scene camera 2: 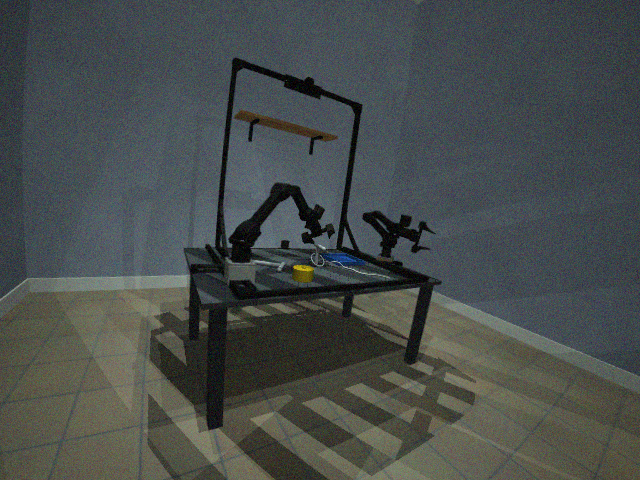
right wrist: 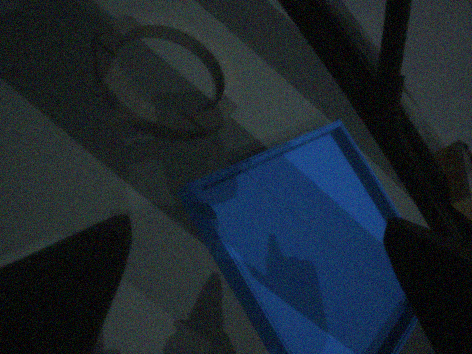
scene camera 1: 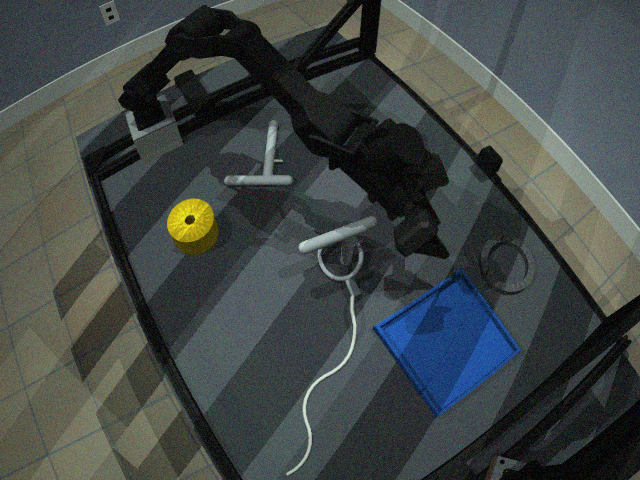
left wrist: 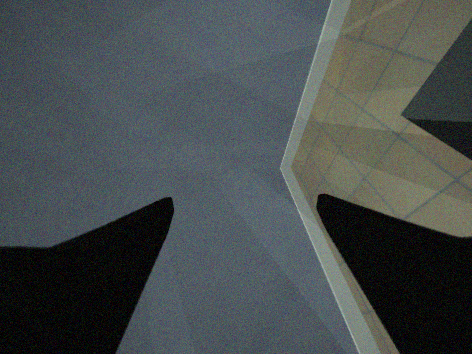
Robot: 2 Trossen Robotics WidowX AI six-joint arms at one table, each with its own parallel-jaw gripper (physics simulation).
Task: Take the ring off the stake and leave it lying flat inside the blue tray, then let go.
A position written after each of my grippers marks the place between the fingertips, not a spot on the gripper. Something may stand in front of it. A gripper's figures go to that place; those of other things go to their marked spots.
Labels:
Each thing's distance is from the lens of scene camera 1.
my right gripper [scene camera 1: 442, 239]: 0.76 m
yellow spool [scene camera 1: 192, 225]: 0.84 m
T-shaped piece [scene camera 1: 267, 179]: 0.91 m
blue tray [scene camera 1: 448, 341]: 0.81 m
The marked spots on the blue tray and the T-shaped piece are 0.45 m apart.

